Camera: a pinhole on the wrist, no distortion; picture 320 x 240 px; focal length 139.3 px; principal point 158.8 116.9 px. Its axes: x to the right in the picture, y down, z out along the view. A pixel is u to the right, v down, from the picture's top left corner.
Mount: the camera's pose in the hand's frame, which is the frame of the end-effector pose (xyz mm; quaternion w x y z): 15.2 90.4 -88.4 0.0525 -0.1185 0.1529 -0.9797
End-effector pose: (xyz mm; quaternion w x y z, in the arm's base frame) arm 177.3 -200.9 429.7 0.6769 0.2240 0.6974 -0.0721
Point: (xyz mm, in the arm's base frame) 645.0 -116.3 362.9
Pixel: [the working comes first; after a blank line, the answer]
In the camera's frame: 8.8 -301.0 421.3

162 17
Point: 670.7 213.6 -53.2
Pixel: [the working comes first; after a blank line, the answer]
In the camera's frame: -500.5 -452.5 403.4

outside the picture
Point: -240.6 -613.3 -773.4
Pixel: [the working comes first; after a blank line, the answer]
In the camera's frame: -915.1 909.6 479.4

outside the picture
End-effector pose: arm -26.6 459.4 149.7 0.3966 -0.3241 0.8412 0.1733
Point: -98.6 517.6 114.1
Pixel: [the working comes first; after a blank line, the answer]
In the camera's frame: -0.1 -30.5 100.7

159 75
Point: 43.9 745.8 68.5
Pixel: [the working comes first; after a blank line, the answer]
In the camera's frame: 161.9 -175.6 265.5

244 25
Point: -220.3 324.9 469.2
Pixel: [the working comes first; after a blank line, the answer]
In the camera's frame: 56.5 126.4 -286.9

behind the camera
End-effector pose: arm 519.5 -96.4 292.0 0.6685 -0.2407 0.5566 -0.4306
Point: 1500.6 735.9 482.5
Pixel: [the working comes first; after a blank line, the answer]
In the camera's frame: 918.8 -808.4 530.0

outside the picture
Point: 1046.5 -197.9 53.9
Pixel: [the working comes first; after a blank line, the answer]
In the camera's frame: -108.4 -355.3 492.2

128 16
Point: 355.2 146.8 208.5
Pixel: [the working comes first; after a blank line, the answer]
In the camera's frame: 136.4 -19.9 -177.3

behind the camera
